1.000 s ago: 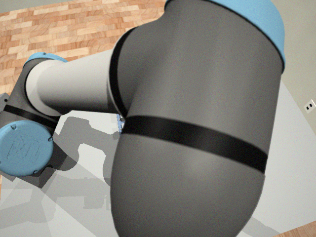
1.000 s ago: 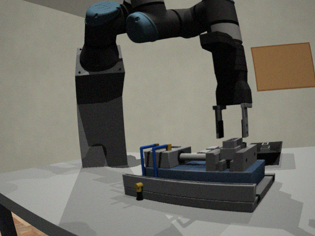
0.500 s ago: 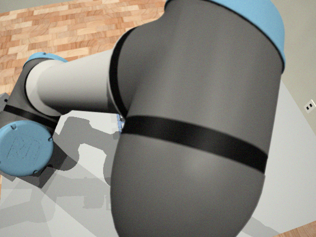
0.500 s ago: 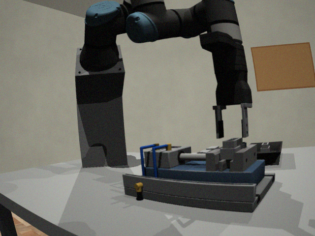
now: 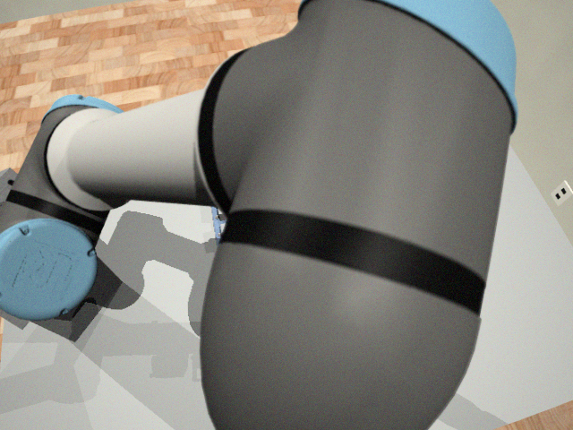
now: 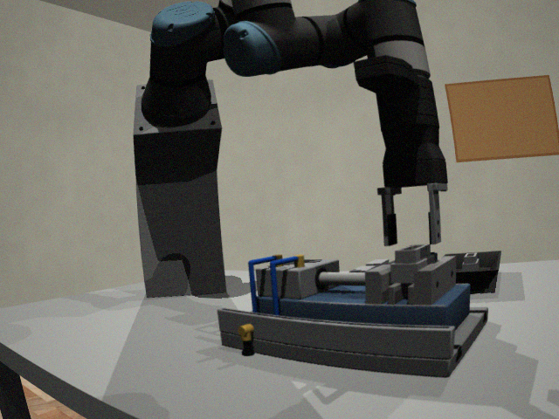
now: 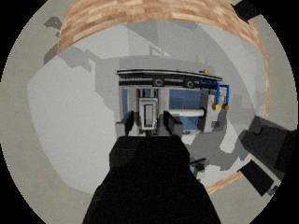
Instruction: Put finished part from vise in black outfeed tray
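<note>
My gripper is now 70 mm past the blue base, 10 mm to the right of it and 100 mm above it. The rest, counted from my hand: blue fixture plate: 120 mm behind, 360 mm to the left, 130 mm below; then yellow block: 80 mm behind, 400 mm to the left, 110 mm below.
</note>
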